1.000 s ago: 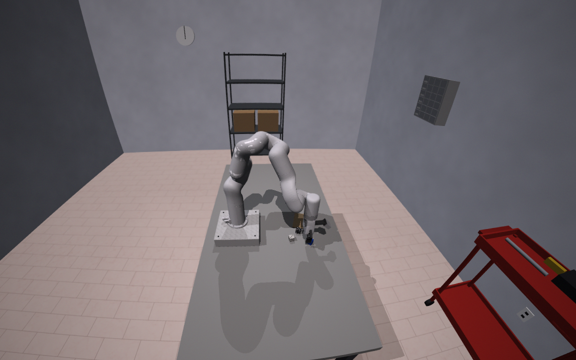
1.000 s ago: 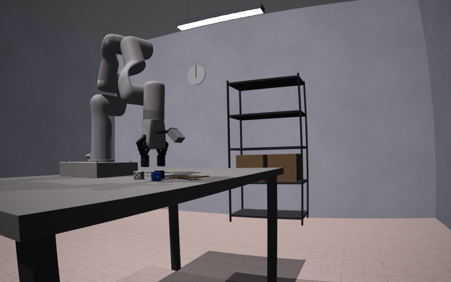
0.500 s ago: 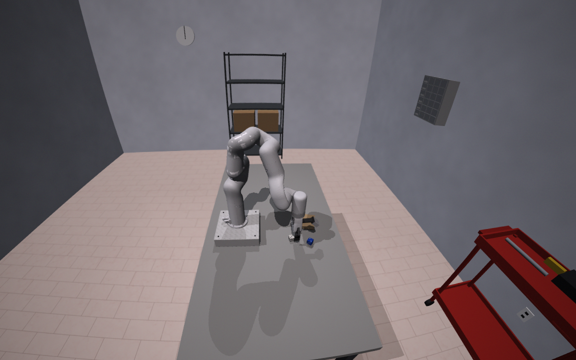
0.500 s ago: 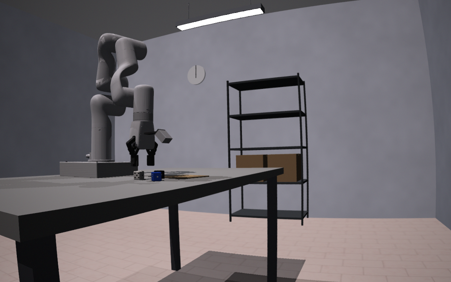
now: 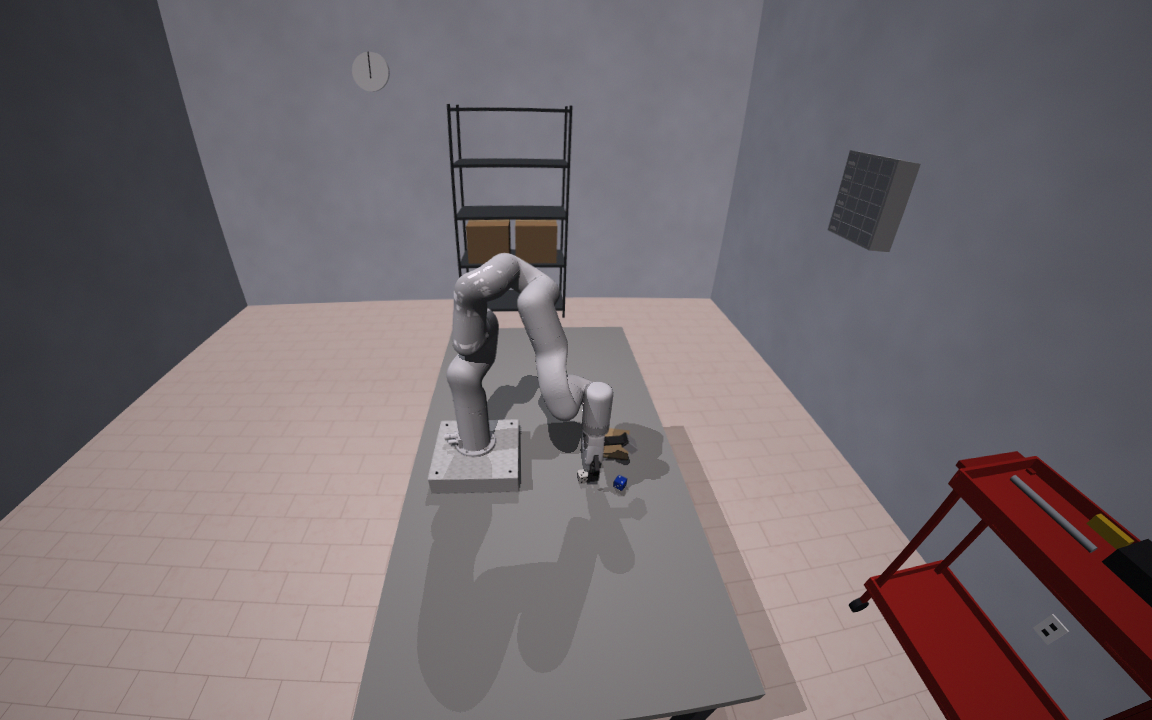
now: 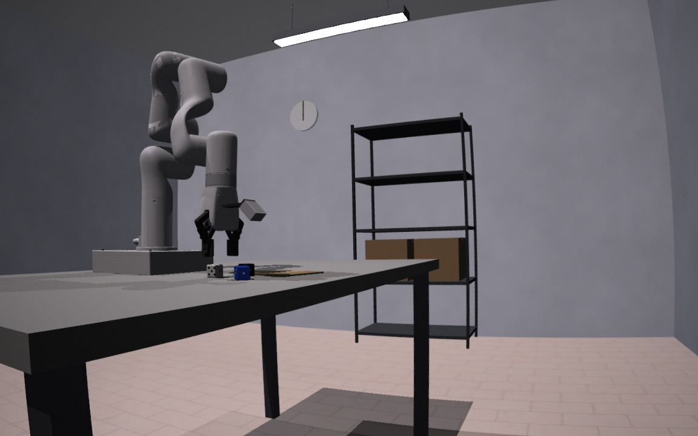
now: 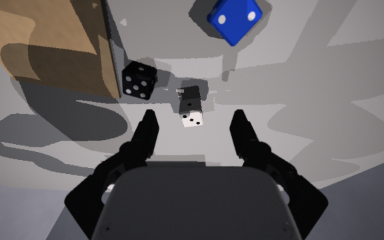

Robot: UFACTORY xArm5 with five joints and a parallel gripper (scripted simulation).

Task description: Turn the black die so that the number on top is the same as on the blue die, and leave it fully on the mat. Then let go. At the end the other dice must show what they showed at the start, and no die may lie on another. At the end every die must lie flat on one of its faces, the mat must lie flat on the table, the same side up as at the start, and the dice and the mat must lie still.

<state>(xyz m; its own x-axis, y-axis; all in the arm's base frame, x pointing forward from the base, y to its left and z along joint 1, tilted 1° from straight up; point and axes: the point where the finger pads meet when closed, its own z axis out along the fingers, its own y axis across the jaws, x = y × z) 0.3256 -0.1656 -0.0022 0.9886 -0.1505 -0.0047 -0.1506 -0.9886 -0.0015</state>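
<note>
Right now my hand is 40 mm above the white die, 20 mm past it and 10 mm to the right of it. From my hand the other things lie so: blue die: 80 mm ahead, 40 mm to the right, 40 mm below; black die: 60 mm to the left, 40 mm below, 40 mm ahead; tan mat: 140 mm to the left, 100 mm ahead, 60 mm below.
</note>
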